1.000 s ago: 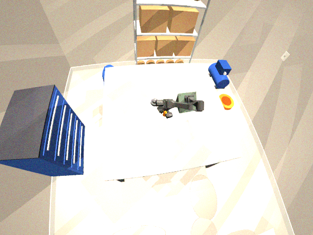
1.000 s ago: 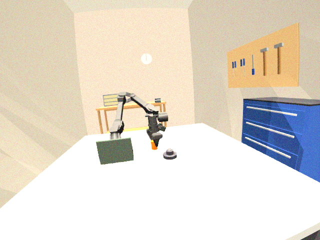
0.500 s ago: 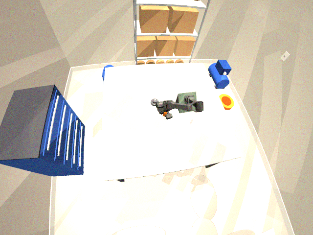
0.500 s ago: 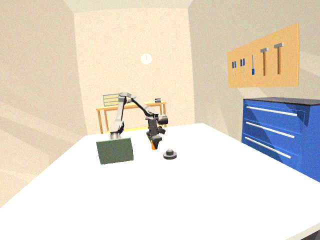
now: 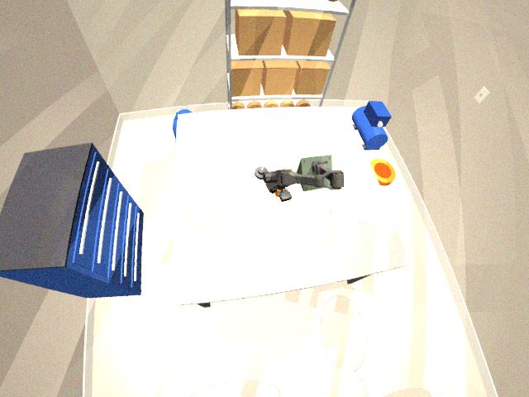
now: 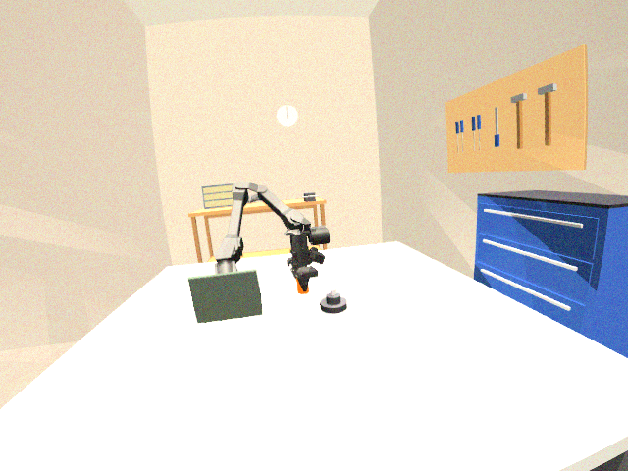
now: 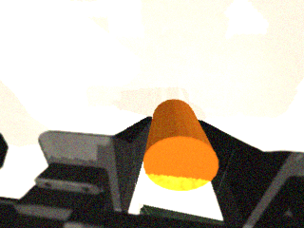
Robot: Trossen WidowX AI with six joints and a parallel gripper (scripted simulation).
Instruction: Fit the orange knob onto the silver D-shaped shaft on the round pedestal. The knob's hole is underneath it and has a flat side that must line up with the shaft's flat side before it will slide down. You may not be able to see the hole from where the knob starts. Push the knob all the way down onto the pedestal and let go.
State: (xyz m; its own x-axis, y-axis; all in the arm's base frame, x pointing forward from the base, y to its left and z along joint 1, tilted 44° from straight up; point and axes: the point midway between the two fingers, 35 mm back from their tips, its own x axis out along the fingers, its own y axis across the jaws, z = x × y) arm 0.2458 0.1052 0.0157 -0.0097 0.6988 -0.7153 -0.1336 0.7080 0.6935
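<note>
Now: gripper tip 15 cm to the left of the round grey pedestal, 7 cm short of it and 2 cm below it. From my gripper tip the other things lie so: orange knob: 3 cm above.
</note>
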